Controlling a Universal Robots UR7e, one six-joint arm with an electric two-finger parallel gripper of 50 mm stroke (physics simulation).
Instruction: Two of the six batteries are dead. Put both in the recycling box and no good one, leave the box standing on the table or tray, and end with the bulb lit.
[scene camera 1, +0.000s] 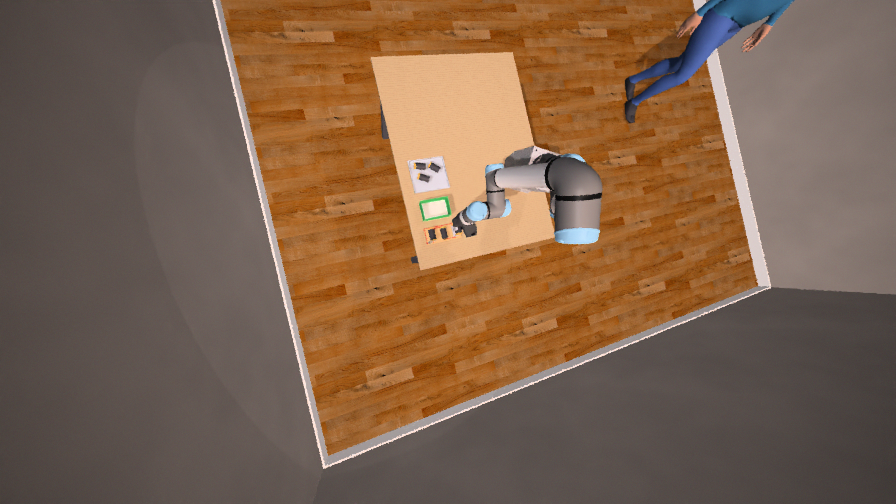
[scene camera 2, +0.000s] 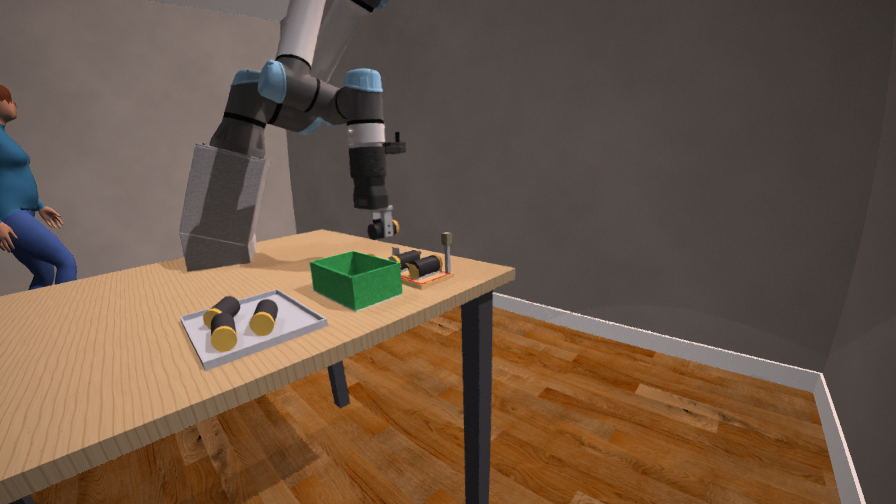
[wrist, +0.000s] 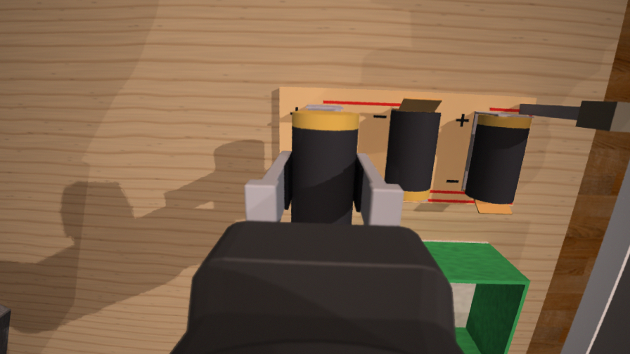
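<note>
My gripper (wrist: 323, 170) (scene camera 2: 383, 226) is shut on a black battery with a yellow end (wrist: 325, 150) (scene camera 2: 374, 230) and holds it level above the left slot of the battery holder (wrist: 367, 150) (scene camera 1: 429, 240). Two batteries sit in the holder: the middle one (wrist: 412, 150) with its yellow end toward the box, the right one (wrist: 497, 160) with its yellow end away from it. The bulb (scene camera 2: 446, 238) on its post is dark. The green recycling box (scene camera 2: 375, 287) (scene camera 1: 421, 215) stands on the table and looks empty from above. Three batteries (scene camera 2: 223, 330) (scene camera 2: 264, 316) (scene camera 2: 226, 310) lie on the grey tray.
The grey tray (scene camera 2: 316, 324) (scene camera 1: 443, 185) stands on the table (scene camera 1: 454, 100) beside the green box, on the side away from the holder. The holder is near a table corner. The bulb post (scene camera 2: 448, 260) rises at its outer end. A person (scene camera 1: 695, 53) is on the floor beyond the arm.
</note>
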